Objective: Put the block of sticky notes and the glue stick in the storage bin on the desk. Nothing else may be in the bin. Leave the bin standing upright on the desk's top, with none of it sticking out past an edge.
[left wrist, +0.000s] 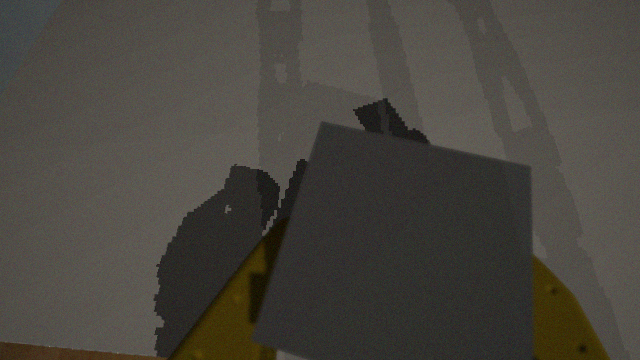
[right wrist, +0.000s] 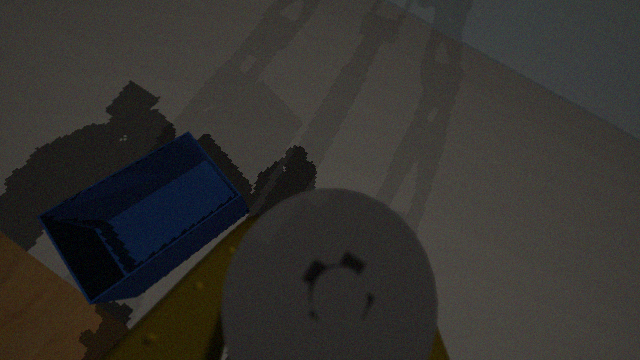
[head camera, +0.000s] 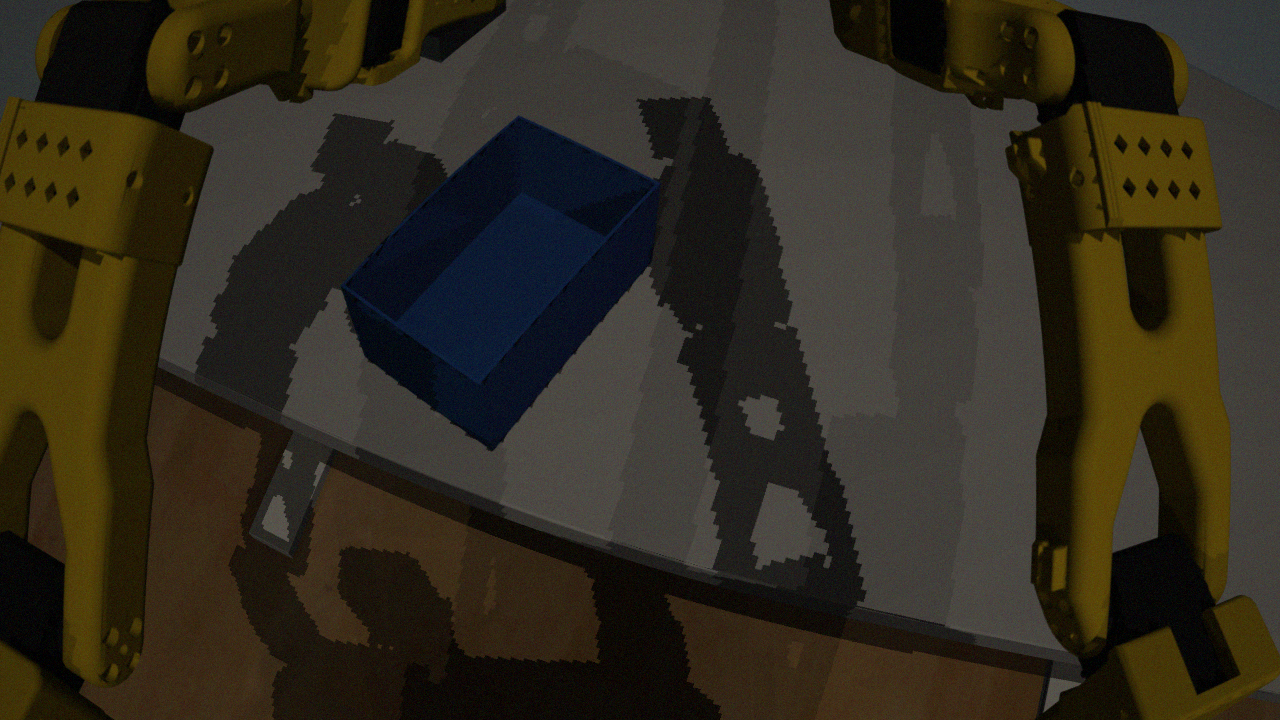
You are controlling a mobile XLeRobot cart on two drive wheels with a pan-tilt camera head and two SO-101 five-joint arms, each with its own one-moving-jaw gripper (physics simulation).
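Places are measured from the left arm's base along level axes (x right, y back, z down), in centimetres.
Pixels of known places: left hand at its tool point: point(left wrist: 301, 234); right hand at its tool point: point(right wrist: 266, 231).
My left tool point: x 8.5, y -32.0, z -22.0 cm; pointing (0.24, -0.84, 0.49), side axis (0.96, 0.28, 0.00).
Note:
Behind a point stands the place of what it marks.
The blue storage bin point(head camera: 572, 326) @[x 15.5, y -31.9, z 2.6 cm] point(right wrist: 185, 246) @[x 15.7, y -32.1, z 0.9 cm] stands upright on the desk, its inside bare, set back from the near edge. It does not show in the left wrist view. My left gripper point(left wrist: 405, 260) is shut on the block of sticky notes point(left wrist: 415, 225) @[x 10.4, y -31.0, z -24.4 cm], a grey square face that hides the jaw tips. My right gripper point(right wrist: 332, 300) is shut on the glue stick point(right wrist: 280, 250), seen by its round grey end, which hides the tips. The bin lies to the left of the glue stick in the right wrist view. In the head view both gripper tips are out of the picture at the top.
The pale desk point(head camera: 572, 483) @[x 15.6, y -23.8, z 5.5 cm] point(left wrist: 125, 100) @[x -13.7, y -67.1, z 5.5 cm] point(right wrist: 525, 210) @[x 64.5, y -50.4, z 5.5 cm] has a near edge slanting down to the right, with brown floor point(head camera: 537, 617) @[x 9.6, y -33.8, z 77.6 cm] below. A pale strip shows under the edge at lower left. Dark arm shadows lie on both sides of the bin. The scene is dim.

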